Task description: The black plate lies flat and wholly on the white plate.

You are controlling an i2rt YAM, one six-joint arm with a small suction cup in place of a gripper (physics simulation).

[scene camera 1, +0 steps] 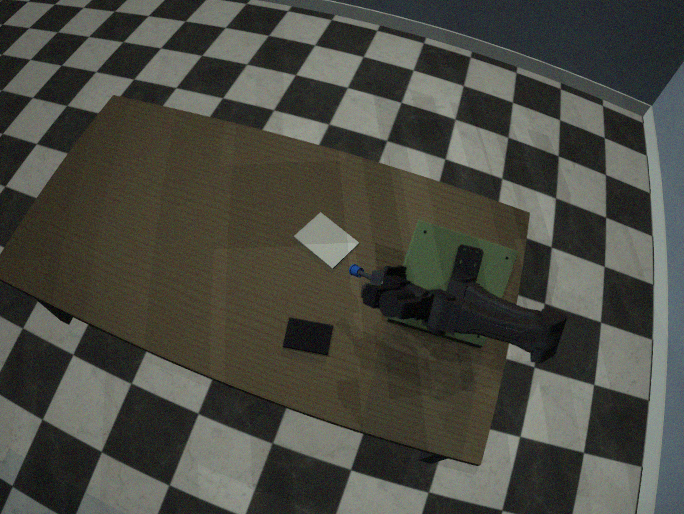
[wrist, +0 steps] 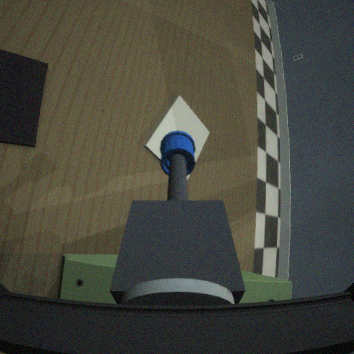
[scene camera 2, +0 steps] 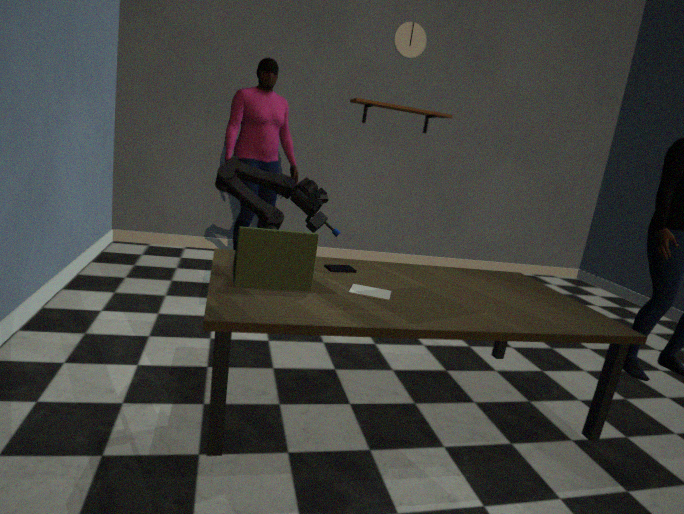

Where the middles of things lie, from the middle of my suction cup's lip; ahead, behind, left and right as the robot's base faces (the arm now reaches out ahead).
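There is the white plate [scene camera 1: 330, 243], which from my suction cup is 120 mm ahead, 170 mm to the right and 190 mm below. The black plate [scene camera 1: 302, 335] is likewise 190 mm below my suction cup, but 90 mm ahead of it and 140 mm to the left of it.
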